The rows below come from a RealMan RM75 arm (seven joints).
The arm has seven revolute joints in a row. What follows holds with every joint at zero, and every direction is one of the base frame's. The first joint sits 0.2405 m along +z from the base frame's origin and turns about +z. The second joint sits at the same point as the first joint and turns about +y. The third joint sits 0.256 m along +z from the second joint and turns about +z. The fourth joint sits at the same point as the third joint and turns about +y. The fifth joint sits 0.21 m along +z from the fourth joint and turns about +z. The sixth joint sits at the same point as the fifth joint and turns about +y. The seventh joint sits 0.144 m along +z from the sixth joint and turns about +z. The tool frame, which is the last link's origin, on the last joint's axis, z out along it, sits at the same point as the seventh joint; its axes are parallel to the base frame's.
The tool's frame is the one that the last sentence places.
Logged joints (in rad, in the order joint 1, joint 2, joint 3, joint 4, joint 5, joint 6, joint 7), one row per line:
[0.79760 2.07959 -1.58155 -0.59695 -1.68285 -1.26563 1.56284]
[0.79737 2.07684 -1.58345 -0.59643 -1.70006 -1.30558 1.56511]
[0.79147 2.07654 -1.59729 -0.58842 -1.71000 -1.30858 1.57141]
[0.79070 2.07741 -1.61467 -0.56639 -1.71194 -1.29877 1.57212]
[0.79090 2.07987 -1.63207 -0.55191 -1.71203 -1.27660 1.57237]
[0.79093 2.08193 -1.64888 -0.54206 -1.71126 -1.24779 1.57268]
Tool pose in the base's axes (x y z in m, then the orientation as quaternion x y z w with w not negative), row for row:
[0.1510 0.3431 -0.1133 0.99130 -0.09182 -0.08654 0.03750]
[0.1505 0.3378 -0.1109 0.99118 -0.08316 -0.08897 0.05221]
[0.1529 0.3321 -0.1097 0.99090 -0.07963 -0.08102 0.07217]
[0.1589 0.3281 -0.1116 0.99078 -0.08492 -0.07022 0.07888]
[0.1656 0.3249 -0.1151 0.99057 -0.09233 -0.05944 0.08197]
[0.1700 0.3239 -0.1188 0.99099 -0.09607 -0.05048 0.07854]
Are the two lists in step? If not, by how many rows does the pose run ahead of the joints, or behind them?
The pose runs 1 row behind the joints: the pose in row i belongs to the joints in row i - 1.
